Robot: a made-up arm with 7 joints.
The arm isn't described. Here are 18 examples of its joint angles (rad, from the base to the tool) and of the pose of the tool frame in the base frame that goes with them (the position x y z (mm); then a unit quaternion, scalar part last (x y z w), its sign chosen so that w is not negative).
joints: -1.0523 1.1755 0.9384 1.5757 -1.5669 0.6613 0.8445
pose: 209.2 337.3 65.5 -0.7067 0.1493 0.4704 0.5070
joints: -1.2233 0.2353 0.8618 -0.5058 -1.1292 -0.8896 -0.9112
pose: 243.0 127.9 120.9 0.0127 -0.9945 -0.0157 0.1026
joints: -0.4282 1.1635 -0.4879 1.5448 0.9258 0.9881 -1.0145
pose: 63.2 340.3 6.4 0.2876 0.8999 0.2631 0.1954
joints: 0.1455 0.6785 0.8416 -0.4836 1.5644 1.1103 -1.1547
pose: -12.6 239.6 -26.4 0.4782 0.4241 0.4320 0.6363
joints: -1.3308 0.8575 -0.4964 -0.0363 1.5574 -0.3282 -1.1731
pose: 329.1 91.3 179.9 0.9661 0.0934 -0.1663 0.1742
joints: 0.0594 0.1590 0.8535 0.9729 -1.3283 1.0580 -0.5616
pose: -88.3 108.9 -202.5 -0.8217 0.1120 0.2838 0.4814
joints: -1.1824 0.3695 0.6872 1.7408 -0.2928 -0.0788 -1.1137
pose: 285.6 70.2 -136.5 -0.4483 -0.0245 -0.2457 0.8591
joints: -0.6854 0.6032 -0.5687 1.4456 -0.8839 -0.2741 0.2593
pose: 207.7 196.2 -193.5 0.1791 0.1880 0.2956 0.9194
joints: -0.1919 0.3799 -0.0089 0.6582 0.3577 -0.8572 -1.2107
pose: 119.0 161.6 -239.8 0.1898 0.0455 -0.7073 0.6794
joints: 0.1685 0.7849 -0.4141 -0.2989 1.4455 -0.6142 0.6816
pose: 73.3 159.8 -192.8 0.5171 -0.5149 -0.4294 0.5320
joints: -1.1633 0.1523 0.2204 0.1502 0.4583 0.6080 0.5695
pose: 362.6 -11.1 6.8 0.2058 -0.2313 0.3709 0.8755
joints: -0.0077 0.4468 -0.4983 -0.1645 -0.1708 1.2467 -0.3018
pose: 29.9 77.1 -164.8 0.0881 0.5863 -0.2905 0.7511
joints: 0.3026 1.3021 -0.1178 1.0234 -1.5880 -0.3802 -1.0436
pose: -27.1 408.2 6.0 0.0297 0.0983 0.0202 0.9945
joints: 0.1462 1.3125 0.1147 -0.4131 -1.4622 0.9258 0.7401
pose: 80.5 227.1 31.3 0.1923 0.3850 0.1087 0.8961
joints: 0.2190 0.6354 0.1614 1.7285 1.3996 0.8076 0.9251
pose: -216.2 247.9 -87.0 0.8143 0.5102 -0.2760 0.0223
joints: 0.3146 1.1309 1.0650 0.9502 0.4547 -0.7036 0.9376
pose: -46.0 438.3 -1.5 0.7208 -0.1830 0.4578 0.4873
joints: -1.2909 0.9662 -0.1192 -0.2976 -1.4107 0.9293 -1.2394
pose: 259.6 160.3 175.9 -0.0527 -0.0446 -0.8698 0.4886
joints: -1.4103 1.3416 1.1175 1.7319 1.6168 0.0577 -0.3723
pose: 201.4 340.6 72.7 0.3639 0.2338 0.1968 0.8799
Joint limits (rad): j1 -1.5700..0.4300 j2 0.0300..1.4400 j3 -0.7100..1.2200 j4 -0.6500..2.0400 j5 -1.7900..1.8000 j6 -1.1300..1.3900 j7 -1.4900..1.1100
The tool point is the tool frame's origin. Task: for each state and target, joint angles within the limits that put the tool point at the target. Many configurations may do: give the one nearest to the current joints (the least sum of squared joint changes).
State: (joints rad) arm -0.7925 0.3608 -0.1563 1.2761 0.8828 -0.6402 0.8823
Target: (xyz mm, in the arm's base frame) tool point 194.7 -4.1 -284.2
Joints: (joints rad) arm -0.7276 0.0793 -0.1524 1.4128 0.8486 -0.6082 0.7787
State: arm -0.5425 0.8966 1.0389 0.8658 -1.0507 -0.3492 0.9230
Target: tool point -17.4 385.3 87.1
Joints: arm 0.3123 0.9755 1.2200 0.3938 -1.2869 -0.6329 0.8920
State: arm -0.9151 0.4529 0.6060 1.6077 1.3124 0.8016 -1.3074
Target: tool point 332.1 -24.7 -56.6
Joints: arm -1.3872 0.0531 0.5763 1.4434 1.3111 0.5093 -1.3915
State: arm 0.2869 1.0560 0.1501 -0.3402 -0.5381 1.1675 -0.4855
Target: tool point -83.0 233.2 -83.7
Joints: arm 0.4300 0.6783 0.3643 0.1270 -0.5033 1.1488 -0.5757
